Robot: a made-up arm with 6 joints.
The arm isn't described. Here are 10 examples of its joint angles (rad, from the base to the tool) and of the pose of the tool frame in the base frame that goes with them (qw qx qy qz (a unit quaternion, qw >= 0); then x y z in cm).
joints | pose
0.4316 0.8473 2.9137 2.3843 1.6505 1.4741 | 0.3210 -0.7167 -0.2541 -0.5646 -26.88 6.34 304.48
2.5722 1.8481 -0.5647 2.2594 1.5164 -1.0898 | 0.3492 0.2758 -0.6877 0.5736 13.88 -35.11 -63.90
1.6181 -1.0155 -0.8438 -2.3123 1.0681 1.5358 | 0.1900 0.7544 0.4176 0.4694 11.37 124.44 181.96
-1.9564 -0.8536 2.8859 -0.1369 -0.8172 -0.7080 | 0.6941 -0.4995 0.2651 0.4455 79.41 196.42 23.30
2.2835 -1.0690 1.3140 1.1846 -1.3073 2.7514 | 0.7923 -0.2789 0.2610 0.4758 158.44 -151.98 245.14
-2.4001 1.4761 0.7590 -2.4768 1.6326 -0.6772 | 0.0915 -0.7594 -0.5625 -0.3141 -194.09 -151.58 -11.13
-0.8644 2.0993 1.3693 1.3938 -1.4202 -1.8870 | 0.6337 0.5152 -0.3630 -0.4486 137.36 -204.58 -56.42
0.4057 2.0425 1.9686 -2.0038 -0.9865 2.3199 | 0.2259 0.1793 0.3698 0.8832 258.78 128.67 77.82
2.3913 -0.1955 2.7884 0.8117 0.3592 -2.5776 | 0.8400 0.3473 0.4004 -0.1158 152.86 -155.38 172.07
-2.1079 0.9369 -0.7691 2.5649 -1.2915 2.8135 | 0.5128 0.3589 -0.6912 -0.3613 -69.33 -84.75 -49.89
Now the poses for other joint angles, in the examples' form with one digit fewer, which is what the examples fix.
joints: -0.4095 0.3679 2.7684 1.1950 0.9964 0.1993
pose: 0.540 -0.759 -0.358 -0.059 -114.7 68.9 277.8
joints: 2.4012 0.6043 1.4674 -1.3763 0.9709 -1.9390
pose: 0.741 -0.348 0.152 0.553 -105.2 124.5 338.5
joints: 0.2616 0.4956 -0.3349 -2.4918 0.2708 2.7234
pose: 0.463 0.633 0.589 0.197 202.0 45.6 32.5
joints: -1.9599 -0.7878 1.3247 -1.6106 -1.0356 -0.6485
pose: 0.600 0.471 0.028 0.646 84.6 157.9 301.2
